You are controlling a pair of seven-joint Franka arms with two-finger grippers.
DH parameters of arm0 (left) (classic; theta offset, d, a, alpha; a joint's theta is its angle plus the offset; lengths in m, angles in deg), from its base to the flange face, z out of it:
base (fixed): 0 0 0 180
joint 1: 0 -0.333 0 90
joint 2: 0 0 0 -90
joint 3: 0 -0.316 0.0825 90
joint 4: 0 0 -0.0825 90
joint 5: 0 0.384 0 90
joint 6: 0 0 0.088 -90
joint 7: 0 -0.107 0 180
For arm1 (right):
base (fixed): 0 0 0 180
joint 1: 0 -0.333 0 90
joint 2: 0 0 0 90
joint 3: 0 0.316 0.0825 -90
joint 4: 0 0 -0.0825 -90
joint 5: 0 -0.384 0 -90
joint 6: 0 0 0.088 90
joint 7: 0 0.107 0 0
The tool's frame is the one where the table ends.
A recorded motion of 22 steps. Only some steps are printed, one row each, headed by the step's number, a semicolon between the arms.
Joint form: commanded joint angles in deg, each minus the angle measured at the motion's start. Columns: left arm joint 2, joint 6, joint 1, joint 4, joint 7, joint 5, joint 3; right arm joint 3, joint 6, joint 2, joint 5, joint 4, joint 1, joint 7.
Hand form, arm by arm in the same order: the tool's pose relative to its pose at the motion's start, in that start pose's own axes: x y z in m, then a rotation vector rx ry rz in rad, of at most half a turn. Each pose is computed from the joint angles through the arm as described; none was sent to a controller.
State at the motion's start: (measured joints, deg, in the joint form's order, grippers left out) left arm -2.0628 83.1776 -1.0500 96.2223 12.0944 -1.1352 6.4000; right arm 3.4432 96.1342 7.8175 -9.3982 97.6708 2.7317 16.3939
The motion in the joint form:
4: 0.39 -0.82 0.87 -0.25 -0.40 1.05 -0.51; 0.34 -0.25 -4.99 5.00 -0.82 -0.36 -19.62
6: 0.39 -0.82 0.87 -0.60 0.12 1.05 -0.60; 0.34 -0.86 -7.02 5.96 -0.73 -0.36 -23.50
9: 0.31 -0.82 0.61 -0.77 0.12 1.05 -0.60; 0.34 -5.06 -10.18 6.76 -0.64 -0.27 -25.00
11: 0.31 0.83 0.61 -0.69 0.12 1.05 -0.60; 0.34 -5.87 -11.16 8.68 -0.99 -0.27 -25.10
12: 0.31 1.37 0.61 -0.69 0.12 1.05 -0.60; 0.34 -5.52 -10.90 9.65 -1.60 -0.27 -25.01
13: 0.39 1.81 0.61 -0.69 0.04 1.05 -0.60; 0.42 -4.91 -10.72 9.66 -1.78 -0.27 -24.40
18: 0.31 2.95 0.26 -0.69 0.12 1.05 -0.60; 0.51 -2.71 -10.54 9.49 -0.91 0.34 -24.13
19: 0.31 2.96 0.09 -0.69 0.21 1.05 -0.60; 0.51 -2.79 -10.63 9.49 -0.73 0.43 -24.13
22: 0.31 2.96 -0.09 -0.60 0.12 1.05 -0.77; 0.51 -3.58 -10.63 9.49 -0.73 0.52 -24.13
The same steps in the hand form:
4: 0.0005 0.0010 0.0024 0.0215 -0.0126 0.0110; -0.0257 -0.0008 -0.0517 -0.0808 0.1053 -0.3751
6: 0.0005 0.0002 -0.0004 0.0199 -0.0066 0.0005; -0.0378 0.0012 -0.0682 -0.1013 0.1276 -0.4465
9: 0.0005 -0.0022 -0.0024 0.0182 -0.0024 -0.0039; -0.0626 0.0068 -0.0878 -0.1223 0.1079 -0.4723
11: 0.0035 -0.0015 -0.0043 0.0125 0.0244 -0.0037; -0.0691 0.0105 -0.0980 -0.1564 0.1198 -0.4734
12: 0.0045 -0.0013 -0.0052 0.0105 0.0336 -0.0036; -0.0669 0.0110 -0.1017 -0.1720 0.1337 -0.4718
13: 0.0057 -0.0010 -0.0052 0.0091 0.0397 -0.0021; -0.0653 0.0096 -0.1026 -0.1705 0.1451 -0.4635
18: 0.0079 -0.0038 -0.0078 0.0038 0.0604 -0.0094; -0.0587 0.0132 -0.0986 -0.1642 0.1659 -0.4516
19: 0.0083 -0.0054 -0.0078 0.0032 0.0605 -0.0139; -0.0590 0.0143 -0.0979 -0.1644 0.1631 -0.4498
22: 0.0090 -0.0086 -0.0072 0.0025 0.0587 -0.0184; -0.0599 0.0157 -0.0966 -0.1655 0.1494 -0.4471

